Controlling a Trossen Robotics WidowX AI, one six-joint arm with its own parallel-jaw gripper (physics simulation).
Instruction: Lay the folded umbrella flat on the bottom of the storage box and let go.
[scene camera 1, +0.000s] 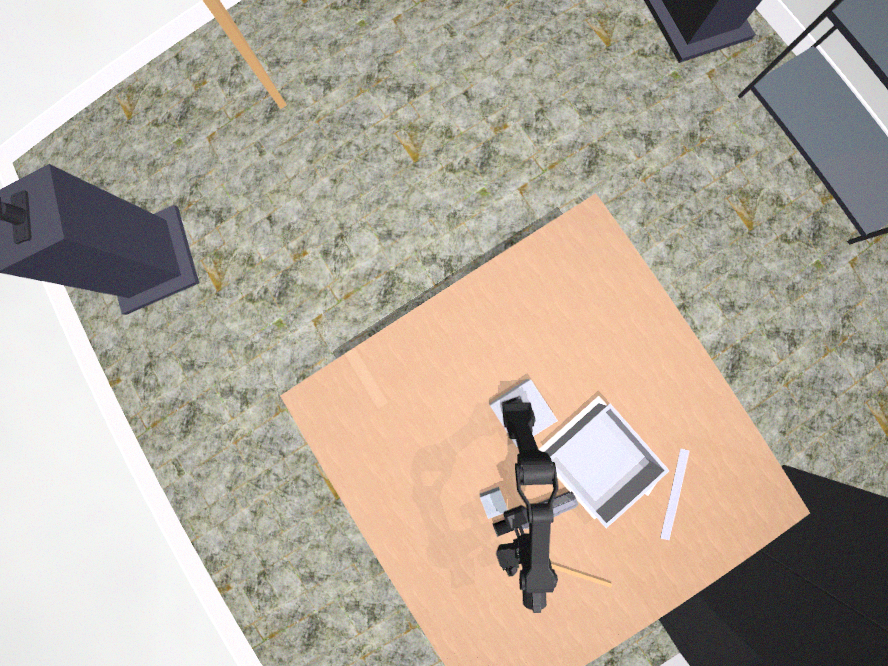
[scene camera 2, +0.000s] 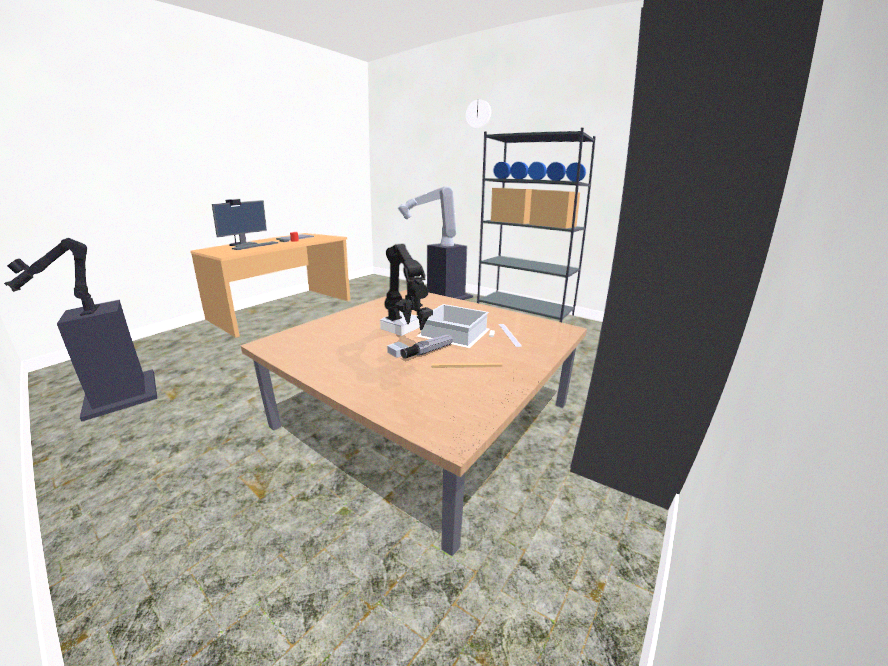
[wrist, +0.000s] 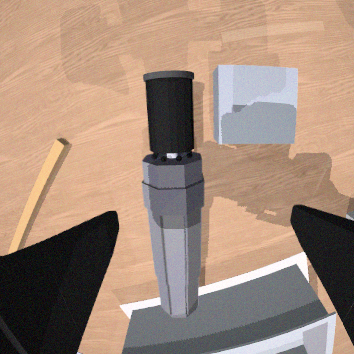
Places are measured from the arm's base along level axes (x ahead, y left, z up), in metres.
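Pixels of known places: gripper, between the fingertips: (scene camera 1: 521, 528) (scene camera 2: 414, 327) (wrist: 206, 217); arm's base, origin of its link: (scene camera 1: 514, 408) (scene camera 2: 394, 317).
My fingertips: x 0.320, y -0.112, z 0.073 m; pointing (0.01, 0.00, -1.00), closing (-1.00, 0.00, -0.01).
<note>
For each thing: its middle in the pictures, then the offset to it from my fingertips.
- folded umbrella, middle of its body: (wrist: 174, 218) (scene camera 1: 535, 514) (scene camera 2: 427, 346) 0.022 m ahead, 0.057 m left, 0.102 m down
- storage box, middle of its body: (scene camera 1: 602, 461) (scene camera 2: 454, 323) 0.065 m back, 0.313 m left, 0.081 m down
- pale block, middle of its body: (wrist: 252, 105) (scene camera 1: 493, 502) (scene camera 2: 397, 349) 0.056 m back, 0.055 m right, 0.112 m down
- thin wooden stick, middle of its body: (wrist: 22, 227) (scene camera 1: 567, 570) (scene camera 2: 467, 365) 0.241 m ahead, 0.090 m left, 0.124 m down
- white strip, middle of its body: (scene camera 1: 675, 494) (scene camera 2: 509, 334) 0.142 m ahead, 0.510 m left, 0.129 m down
The folded umbrella (scene camera 1: 564, 504) (scene camera 2: 433, 345) (wrist: 176, 200) has a black handle and a grey, faceted body. It lies on the table outside the storage box, its grey end close to the box wall. The storage box (scene camera 1: 631, 494) (scene camera 2: 451, 332) (wrist: 225, 311) is light grey and open-topped, and its bottom looks bare in the first scene view. My gripper (scene camera 2: 415, 322) (wrist: 206, 217) is open and empty above the umbrella. In the wrist view its fingertips stand wide apart on either side of the grey body. In the first scene view the arm hides part of the umbrella.
A pale block (scene camera 1: 492, 503) (scene camera 2: 395, 349) (wrist: 257, 105) lies beside the black handle. A thin wooden stick (scene camera 1: 584, 574) (scene camera 2: 466, 365) (wrist: 37, 195) lies on the umbrella's other side. A white strip (scene camera 1: 674, 494) (scene camera 2: 509, 334) lies beyond the box. The arm stands on a pale base (scene camera 1: 542, 415).
</note>
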